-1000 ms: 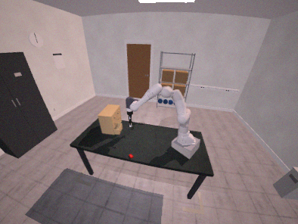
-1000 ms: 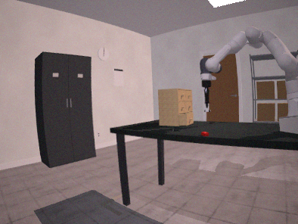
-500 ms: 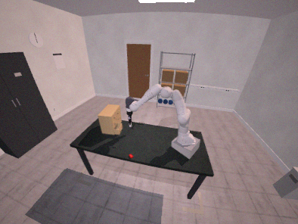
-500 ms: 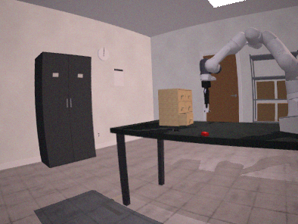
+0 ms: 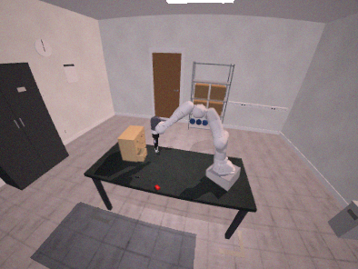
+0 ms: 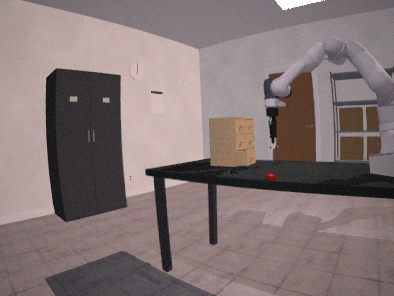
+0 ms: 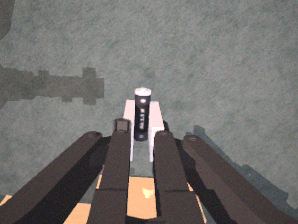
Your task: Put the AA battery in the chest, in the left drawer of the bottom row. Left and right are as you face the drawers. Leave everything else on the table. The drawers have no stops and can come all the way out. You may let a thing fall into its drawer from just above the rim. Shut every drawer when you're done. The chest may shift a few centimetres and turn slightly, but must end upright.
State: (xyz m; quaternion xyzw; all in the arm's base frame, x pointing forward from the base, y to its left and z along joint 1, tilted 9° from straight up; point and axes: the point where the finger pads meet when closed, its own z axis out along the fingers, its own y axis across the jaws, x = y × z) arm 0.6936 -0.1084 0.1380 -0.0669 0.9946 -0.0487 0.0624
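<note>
My hand is 3 cm above the AA battery. Also, from my hand: red object: 40 cm to the left, 13 cm below, 13 cm behind; then small dark object: 33 cm to the left, 13 cm below, 10 cm ahead.
</note>
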